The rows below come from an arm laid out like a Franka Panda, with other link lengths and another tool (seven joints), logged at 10 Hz.
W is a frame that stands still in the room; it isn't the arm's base.
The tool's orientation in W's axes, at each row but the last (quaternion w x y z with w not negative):
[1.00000 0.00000 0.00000 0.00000]
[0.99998 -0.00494 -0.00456 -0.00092]
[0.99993 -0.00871 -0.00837 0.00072]
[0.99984 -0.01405 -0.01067 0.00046]
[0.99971 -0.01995 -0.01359 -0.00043]
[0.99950 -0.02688 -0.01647 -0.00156]
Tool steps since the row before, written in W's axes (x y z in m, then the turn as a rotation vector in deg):
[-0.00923 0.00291 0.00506 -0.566 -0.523 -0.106]
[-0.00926 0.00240 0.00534 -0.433 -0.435 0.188]
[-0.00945 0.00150 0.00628 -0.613 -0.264 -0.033]
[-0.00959 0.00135 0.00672 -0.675 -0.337 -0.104]
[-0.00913 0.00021 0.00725 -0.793 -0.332 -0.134]
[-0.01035 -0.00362 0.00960 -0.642 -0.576 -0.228]
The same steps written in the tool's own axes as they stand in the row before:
[-0.00923 0.00291 0.00506 -0.566 -0.523 -0.106]
[-0.00922 0.00233 0.00545 -0.430 -0.438 0.188]
[-0.00934 0.00140 0.00646 -0.614 -0.263 -0.027]
[-0.00944 0.00117 0.00696 -0.677 -0.334 -0.099]
[-0.00893 -0.00009 0.00750 -0.796 -0.328 -0.126]
[-0.01002 -0.00417 0.00973 -0.648 -0.565 -0.237]

